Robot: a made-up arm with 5 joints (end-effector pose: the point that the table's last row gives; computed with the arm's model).
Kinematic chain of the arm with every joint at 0, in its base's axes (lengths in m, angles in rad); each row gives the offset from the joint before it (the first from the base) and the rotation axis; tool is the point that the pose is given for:
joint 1: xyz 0 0 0.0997 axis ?
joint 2: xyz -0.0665 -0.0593 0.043 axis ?
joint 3: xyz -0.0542 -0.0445 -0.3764 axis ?
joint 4: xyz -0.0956 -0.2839 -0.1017 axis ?
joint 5: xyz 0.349 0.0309 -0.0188 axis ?
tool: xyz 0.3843 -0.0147 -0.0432
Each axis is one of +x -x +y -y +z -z.
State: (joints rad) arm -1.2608 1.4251 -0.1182 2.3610 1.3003
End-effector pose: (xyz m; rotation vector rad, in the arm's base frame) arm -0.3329 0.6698 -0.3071 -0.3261 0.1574 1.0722
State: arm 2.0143 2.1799 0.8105 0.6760 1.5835
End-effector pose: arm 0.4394 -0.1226 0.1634 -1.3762 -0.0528 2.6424
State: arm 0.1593 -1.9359 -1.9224 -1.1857 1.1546
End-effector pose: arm 0.0557 0.5289 0.5707 0.1854 -1.1553 1.9792
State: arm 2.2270 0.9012 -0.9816 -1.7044 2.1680
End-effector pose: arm 0.3976 0.1067 -0.5554 0.4147 0.5708 0.6666
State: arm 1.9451 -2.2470 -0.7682 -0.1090 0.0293
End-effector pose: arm -0.1324 -0.0771 0.9305 1.5539 -2.2079 1.3837
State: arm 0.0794 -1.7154 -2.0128 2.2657 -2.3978
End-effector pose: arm 0.1988 0.0663 0.5948 -0.1576 -1.5725 -1.3986
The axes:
joint 1: +z
joint 2: +y
joint 3: -z
joint 4: -x
joint 5: -y

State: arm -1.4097 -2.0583 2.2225 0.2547 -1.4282
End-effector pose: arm 0.0626 -0.9470 0.1021 1.6538 -1.4997 -0.5543
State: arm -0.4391 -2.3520 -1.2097 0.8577 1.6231
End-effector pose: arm 0.1420 0.1061 0.3467 1.5483 1.1600 -1.1629
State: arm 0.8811 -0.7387 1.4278 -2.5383 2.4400
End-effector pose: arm 0.1369 -0.0780 -0.6986 -1.0414 0.1391 2.3426
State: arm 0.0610 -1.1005 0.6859 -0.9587 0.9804
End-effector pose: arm 0.2635 -0.7955 0.0201 1.2644 -2.0872 -0.6987
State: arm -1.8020 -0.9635 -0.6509 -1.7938 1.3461
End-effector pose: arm -0.5286 -0.6299 0.3507 0.3394 -2.2787 -0.8676
